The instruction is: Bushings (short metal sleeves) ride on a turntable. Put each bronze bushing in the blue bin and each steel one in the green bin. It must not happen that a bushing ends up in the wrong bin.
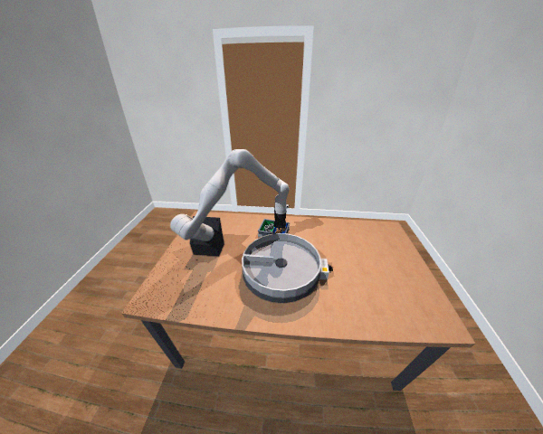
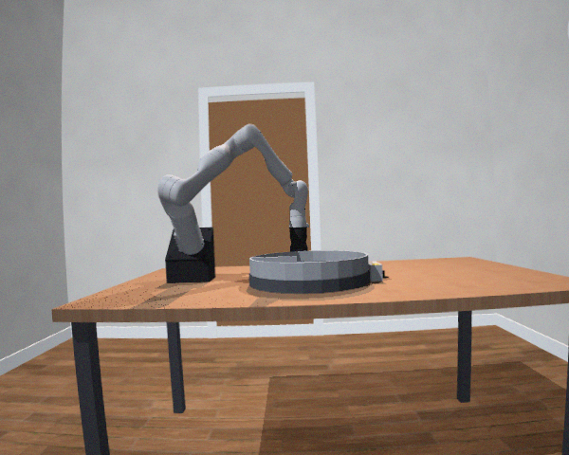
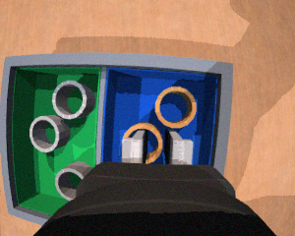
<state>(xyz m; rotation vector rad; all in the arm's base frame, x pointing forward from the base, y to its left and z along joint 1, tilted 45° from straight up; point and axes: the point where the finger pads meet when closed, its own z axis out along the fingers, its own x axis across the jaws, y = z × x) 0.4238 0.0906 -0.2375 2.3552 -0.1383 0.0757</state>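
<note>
The blue bin lies 40 mm behind my hand. From my hand the other things lie so: grey turntable 30 mm ahead, 340 mm to the right, 20 mm above.
</note>
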